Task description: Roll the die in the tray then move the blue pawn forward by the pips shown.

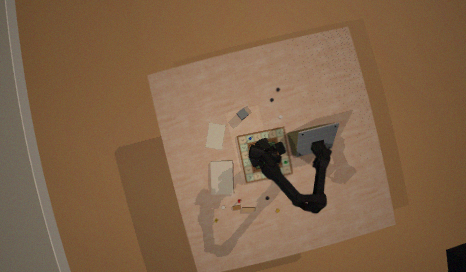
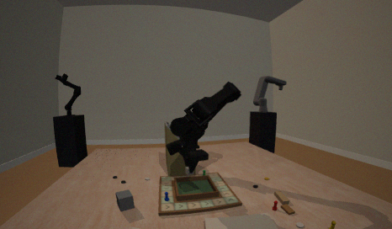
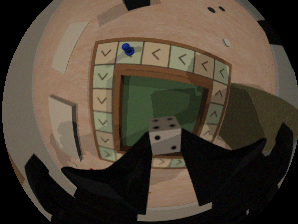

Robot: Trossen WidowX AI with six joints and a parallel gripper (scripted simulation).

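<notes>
Right now my gripper tip is 6 cm short of the blue pawn, 9 cm to the left of it and 7 cm above it. From my gripper tip the other things lie so: grey die: right at my gripper tip; then green pawn: 11 cm behind, 9 cm to the left, 7 cm below; then green tray: 1 cm behind, 2 cm to the left, 9 cm below.
</notes>
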